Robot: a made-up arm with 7 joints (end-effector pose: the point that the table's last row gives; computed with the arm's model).
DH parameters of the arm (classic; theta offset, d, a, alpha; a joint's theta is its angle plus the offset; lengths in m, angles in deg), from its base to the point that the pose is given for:
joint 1: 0 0.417 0 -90
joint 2: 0 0 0 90
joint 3: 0 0.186 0.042 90
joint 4: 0 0 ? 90
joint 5: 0 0.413 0 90
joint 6: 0 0 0.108 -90
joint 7: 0 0.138 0 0
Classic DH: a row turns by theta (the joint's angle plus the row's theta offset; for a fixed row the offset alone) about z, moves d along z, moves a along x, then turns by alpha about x.
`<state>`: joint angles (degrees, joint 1 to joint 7).
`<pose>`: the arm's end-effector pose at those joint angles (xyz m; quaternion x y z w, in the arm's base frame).
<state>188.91 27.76 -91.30 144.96 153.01 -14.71 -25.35</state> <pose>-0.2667 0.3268 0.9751 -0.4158 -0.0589 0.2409 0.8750</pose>
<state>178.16 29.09 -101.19 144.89 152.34 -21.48 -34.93</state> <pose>-0.1457 0.3483 0.9856 -0.4130 0.0057 -0.0192 0.9105</pose>
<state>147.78 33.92 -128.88 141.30 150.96 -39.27 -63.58</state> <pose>0.0953 0.2173 0.9995 -0.3487 0.2100 -0.6656 0.6255</pose>
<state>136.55 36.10 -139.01 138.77 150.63 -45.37 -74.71</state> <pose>0.1184 0.1349 0.9975 -0.3051 0.2906 -0.8074 0.4130</pose>
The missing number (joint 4, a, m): 0.093
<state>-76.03 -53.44 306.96 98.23 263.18 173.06 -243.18</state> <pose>-0.3661 0.1303 0.6880 -0.8154 -0.3865 -0.4217 0.0886</pose>
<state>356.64 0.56 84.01 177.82 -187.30 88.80 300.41</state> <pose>-0.0369 -0.1609 1.1354 0.6290 -0.2720 0.0857 0.7233</pose>
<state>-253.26 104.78 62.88 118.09 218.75 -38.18 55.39</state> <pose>-0.5333 0.1774 0.2120 0.0439 -0.7262 0.2057 0.6545</pose>
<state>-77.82 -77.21 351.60 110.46 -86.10 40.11 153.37</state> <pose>-0.1587 0.3175 1.0629 -0.4021 -0.0776 0.9089 0.0791</pose>
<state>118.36 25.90 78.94 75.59 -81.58 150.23 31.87</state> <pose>-0.4485 0.0792 0.4651 0.2087 0.6784 0.6430 0.2877</pose>
